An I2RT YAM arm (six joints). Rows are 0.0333 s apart.
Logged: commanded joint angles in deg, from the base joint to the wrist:
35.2, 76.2, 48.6, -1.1, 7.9, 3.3
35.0, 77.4, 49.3, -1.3, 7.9, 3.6
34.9, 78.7, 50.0, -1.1, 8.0, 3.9
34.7, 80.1, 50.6, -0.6, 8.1, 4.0
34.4, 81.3, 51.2, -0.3, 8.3, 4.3
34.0, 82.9, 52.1, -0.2, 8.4, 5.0
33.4, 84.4, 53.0, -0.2, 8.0, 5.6
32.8, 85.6, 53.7, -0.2, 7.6, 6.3
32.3, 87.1, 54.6, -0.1, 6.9, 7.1
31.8, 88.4, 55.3, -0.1, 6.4, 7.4
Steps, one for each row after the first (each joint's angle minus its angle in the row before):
-0.2, 1.2, 0.7, -0.2, 0.0, 0.3
-0.1, 1.3, 0.7, 0.2, 0.1, 0.3
-0.2, 1.4, 0.6, 0.5, 0.1, 0.1
-0.3, 1.2, 0.6, 0.3, 0.2, 0.3
-0.4, 1.6, 0.9, 0.1, 0.1, 0.7
-0.6, 1.5, 0.9, 0.0, -0.4, 0.6
-0.6, 1.2, 0.7, 0.0, -0.4, 0.7
-0.5, 1.5, 0.9, 0.1, -0.7, 0.8
-0.5, 1.3, 0.7, 0.0, -0.5, 0.3

